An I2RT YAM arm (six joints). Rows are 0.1 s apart.
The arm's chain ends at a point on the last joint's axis. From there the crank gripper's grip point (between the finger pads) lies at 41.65 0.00 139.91 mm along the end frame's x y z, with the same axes.
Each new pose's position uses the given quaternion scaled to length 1; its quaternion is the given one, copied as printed.
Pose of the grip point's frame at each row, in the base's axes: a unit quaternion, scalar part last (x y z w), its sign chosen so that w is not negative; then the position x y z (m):
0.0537, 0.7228, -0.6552, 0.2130, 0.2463, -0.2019, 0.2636
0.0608, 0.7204, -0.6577, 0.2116, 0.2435, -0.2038, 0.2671
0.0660, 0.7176, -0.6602, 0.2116, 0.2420, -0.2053, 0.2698
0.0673, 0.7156, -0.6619, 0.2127, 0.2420, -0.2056, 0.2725
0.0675, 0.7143, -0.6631, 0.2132, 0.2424, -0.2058, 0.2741
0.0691, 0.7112, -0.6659, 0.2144, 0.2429, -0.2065, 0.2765
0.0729, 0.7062, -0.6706, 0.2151, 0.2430, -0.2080, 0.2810
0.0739, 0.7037, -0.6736, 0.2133, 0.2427, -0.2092, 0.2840
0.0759, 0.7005, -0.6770, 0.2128, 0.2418, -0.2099, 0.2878
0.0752, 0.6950, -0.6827, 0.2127, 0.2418, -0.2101, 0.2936
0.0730, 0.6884, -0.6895, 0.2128, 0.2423, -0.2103, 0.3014
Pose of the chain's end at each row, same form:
0.0537, 0.7228, -0.6552, 0.2130, 0.2507, -0.0578, 0.2864
0.0608, 0.7204, -0.6577, 0.2116, 0.2496, -0.0597, 0.2895
0.0660, 0.7176, -0.6602, 0.2116, 0.2493, -0.0611, 0.2915
0.0673, 0.7156, -0.6619, 0.2127, 0.2494, -0.0613, 0.2935
0.0675, 0.7143, -0.6631, 0.2132, 0.2498, -0.0615, 0.2947
0.0691, 0.7112, -0.6659, 0.2144, 0.2505, -0.0620, 0.2960
0.0729, 0.7062, -0.6706, 0.2151, 0.2515, -0.0634, 0.2989
0.0739, 0.7037, -0.6736, 0.2133, 0.2520, -0.0645, 0.3009
0.0759, 0.7005, -0.6770, 0.2128, 0.2519, -0.0651, 0.3035
0.0752, 0.6950, -0.6827, 0.2127, 0.2522, -0.0651, 0.3070
0.0730, 0.6884, -0.6895, 0.2128, 0.2528, -0.0651, 0.3120

